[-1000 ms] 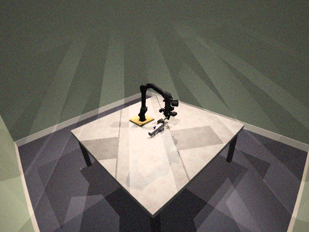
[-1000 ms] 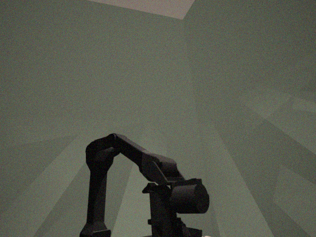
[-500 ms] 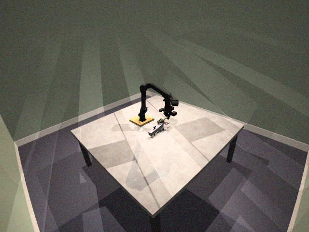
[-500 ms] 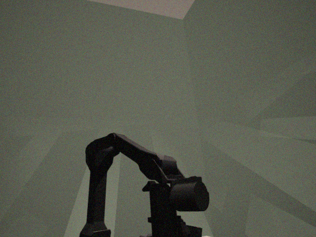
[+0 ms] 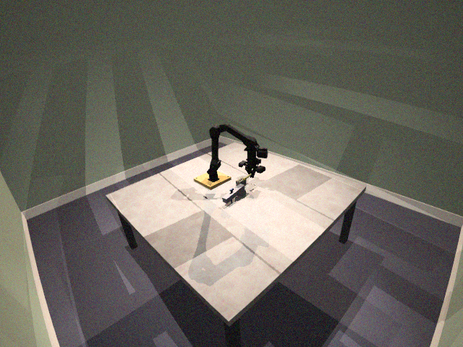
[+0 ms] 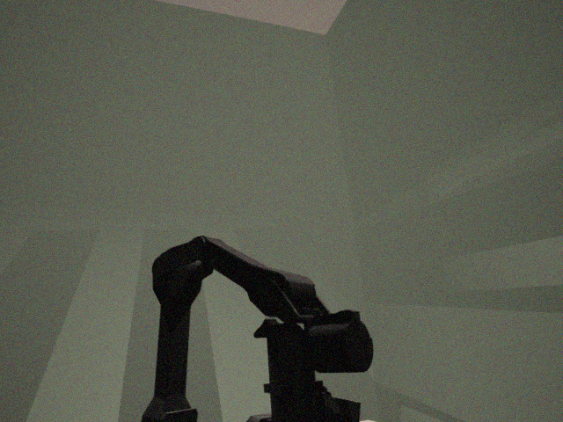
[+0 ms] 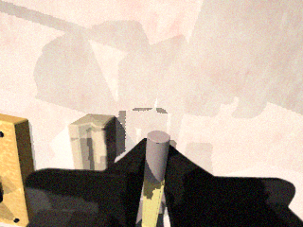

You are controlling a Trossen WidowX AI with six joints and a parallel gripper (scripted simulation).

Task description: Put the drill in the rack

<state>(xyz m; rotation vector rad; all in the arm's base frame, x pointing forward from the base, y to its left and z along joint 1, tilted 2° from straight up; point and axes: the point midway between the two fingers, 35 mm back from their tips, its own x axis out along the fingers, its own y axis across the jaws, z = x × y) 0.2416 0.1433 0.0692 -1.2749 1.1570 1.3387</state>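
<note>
My gripper tip is now 70 mm past the rack, 40 mm to the left of it and 40 mm above it. From my gripper tip the other things lie so: grey fixture: 30 mm ahead, 190 mm to the right, 20 mm below; then small dark part: 30 mm ahead, 220 mm to the right, 10 mm below.
</note>
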